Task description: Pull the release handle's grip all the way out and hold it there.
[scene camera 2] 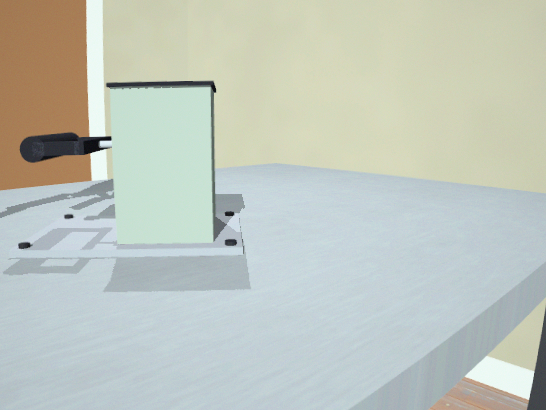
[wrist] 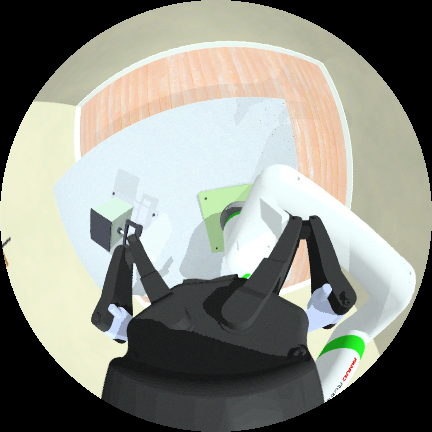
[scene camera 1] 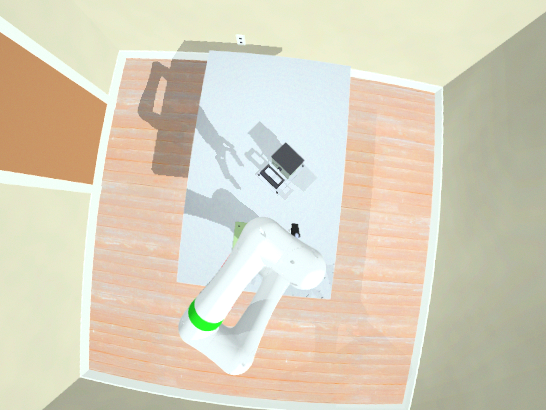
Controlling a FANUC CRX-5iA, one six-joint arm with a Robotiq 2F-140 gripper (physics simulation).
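The release handle's grip point(scene camera 1: 268, 180) point(scene camera 2: 55, 145) point(wrist: 134, 224) is a black rectangular frame. It sits beside a pale green housing point(scene camera 2: 162, 165) point(wrist: 118, 211) with a dark top, joined by a short light rod point(scene camera 2: 105, 144). A short stretch of the rod shows between grip and housing. My gripper point(wrist: 213, 214) is open, with nothing between its fingers. In the wrist view the left finger's tip overlaps the grip's image, but the gripper is well apart from the handle. In scene camera 1 the arm hides most of the gripper; scene camera 2 does not show it.
The housing stands on a light base plate point(scene camera 2: 180, 252) with black bolts, on the pale grey table point(scene camera 1: 310, 100) point(scene camera 2: 350, 310) point(wrist: 175, 145). The white arm point(scene camera 1: 232, 290) point(wrist: 340, 225) rises from a green mounting plate point(scene camera 1: 239, 229) point(wrist: 212, 200). Walls surround the floor.
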